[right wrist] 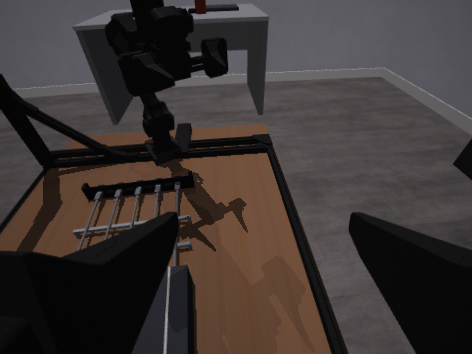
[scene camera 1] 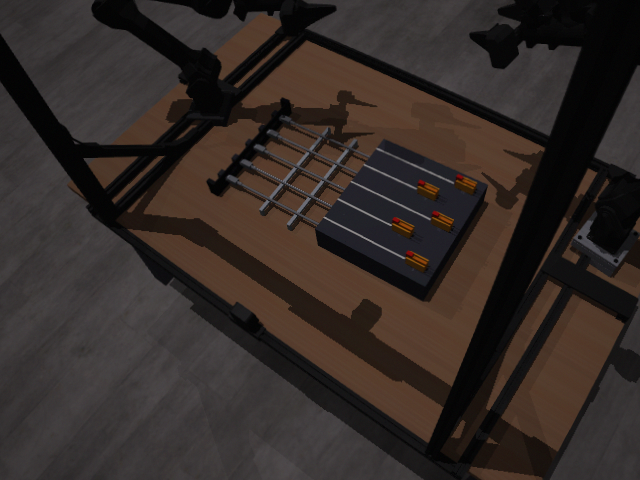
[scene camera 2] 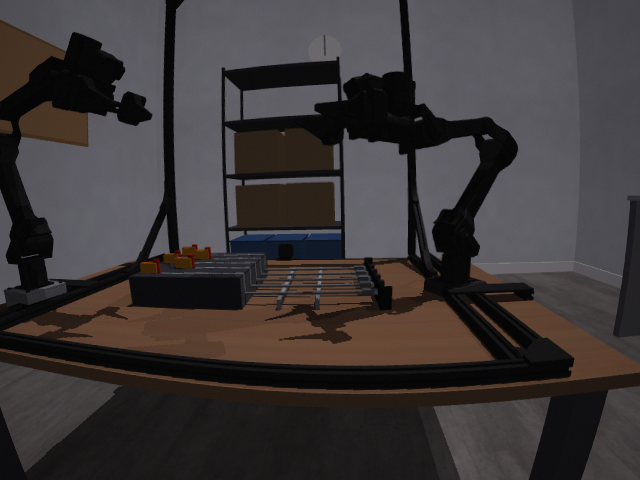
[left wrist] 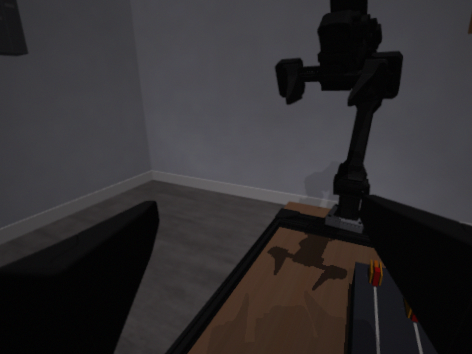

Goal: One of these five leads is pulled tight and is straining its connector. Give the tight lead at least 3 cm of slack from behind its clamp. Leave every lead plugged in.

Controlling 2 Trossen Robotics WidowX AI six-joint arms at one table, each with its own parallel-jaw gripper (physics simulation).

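Frame: origin at the left arm's base, x left, y back, z up, level; metres.
Seen in the pictures: left gripper, between the fingertips: [right wrist: 201, 75] [scene camera 2: 304, 114] [left wrist: 259, 208]; right gripper, between the fingertips: [right wrist: 263, 221] [scene camera 1: 484, 23] [scene camera 2: 134, 112] [left wrist: 316, 102]; left arm's base, origin of its link: [right wrist: 163, 146] [scene camera 1: 209, 103] [scene camera 2: 455, 280]; right arm's base, origin of its link: [scene camera 1: 607, 235] [scene camera 2: 35, 285] [left wrist: 347, 213].
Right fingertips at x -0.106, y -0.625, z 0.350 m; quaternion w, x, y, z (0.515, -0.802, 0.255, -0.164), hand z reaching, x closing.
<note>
Pixels of each thing's top centre, then the offset from my right fingertips to it. "pt": a spot on its surface instead. Level surfaces: height alone.
- dark block, centre of its top: [scene camera 1: 403, 206] [scene camera 2: 205, 263] dx -0.191, dy +0.121, dz -0.311 m
- nearest clamp, a spot on its surface: [scene camera 1: 417, 260] pt dx -0.328, dy +0.085, dz -0.288 m
- wooden table, height of its surface: dz -0.377 m
Five thin leads [scene camera 1: 361, 236] run side by side from grey plugs at a black bar [scene camera 1: 212, 187] [scene camera 2: 385, 297] [right wrist: 86, 190], over two grey rails, onto a dark block [scene camera 1: 372, 264] [scene camera 2: 186, 290]. Each lead ends at an orange clamp with a red tip, such as the nearest clamp [scene camera 1: 417, 260]. Two clamps [scene camera 1: 428, 190] [scene camera 1: 403, 227] sit nearer the plugs than the others. All plugs appear seated; which lead is tight cannot be told. My left gripper [scene camera 2: 310, 116] [left wrist: 259, 208] is open and empty, high above the table. My right gripper [scene camera 1: 485, 23] [right wrist: 263, 221] is open and empty, also high up.
Black frame rails [scene camera 2: 284, 373] edge the wooden table [scene camera 1: 217, 248]. Upright frame posts [scene camera 1: 522, 248] [scene camera 2: 169, 129] stand at its sides. A shelf unit [scene camera 2: 225, 155] stands behind the table. A grey desk [right wrist: 255, 65] stands beyond the left arm in the right wrist view.
</note>
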